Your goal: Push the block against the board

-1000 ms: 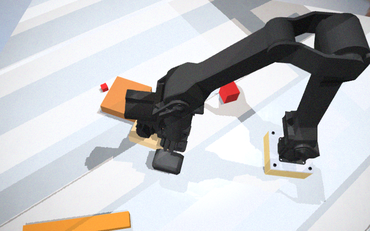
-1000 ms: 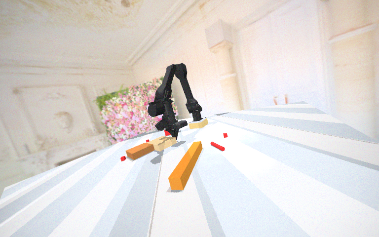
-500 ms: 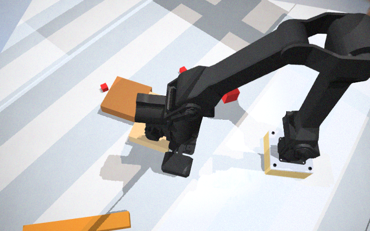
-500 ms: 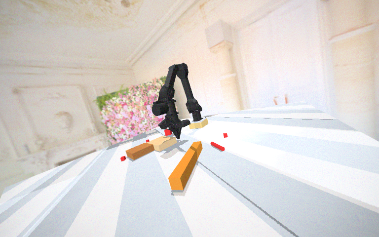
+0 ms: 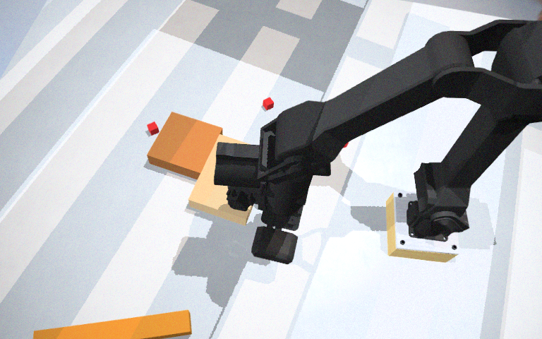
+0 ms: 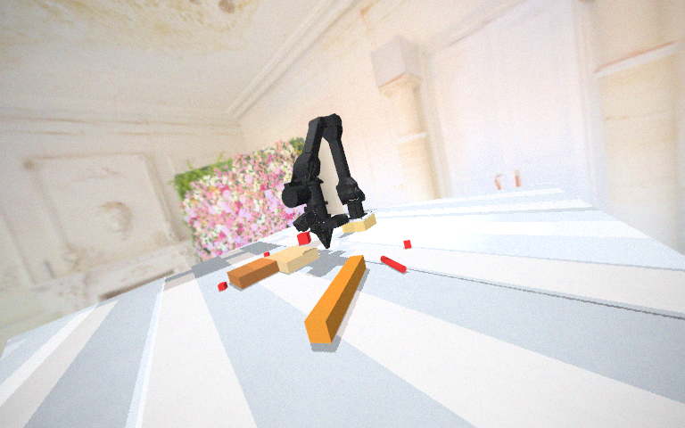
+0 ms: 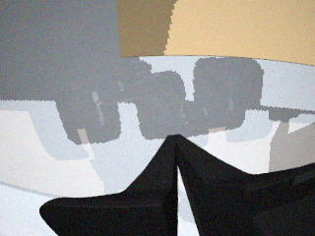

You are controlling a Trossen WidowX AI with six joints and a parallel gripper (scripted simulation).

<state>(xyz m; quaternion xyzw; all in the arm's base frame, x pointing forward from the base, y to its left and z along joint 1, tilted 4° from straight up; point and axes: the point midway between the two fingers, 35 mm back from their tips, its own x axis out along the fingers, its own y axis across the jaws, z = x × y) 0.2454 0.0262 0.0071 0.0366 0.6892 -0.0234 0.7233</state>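
The pale cream board lies 100 mm ahead of my gripper tip, 60 mm to the right of it and 10 mm above it. Also, from my gripper tip: long orange bar (220 mm to the left, 220 mm ahead, 10 mm above); then brown block (190 mm ahead, 120 mm to the right, 10 mm above).
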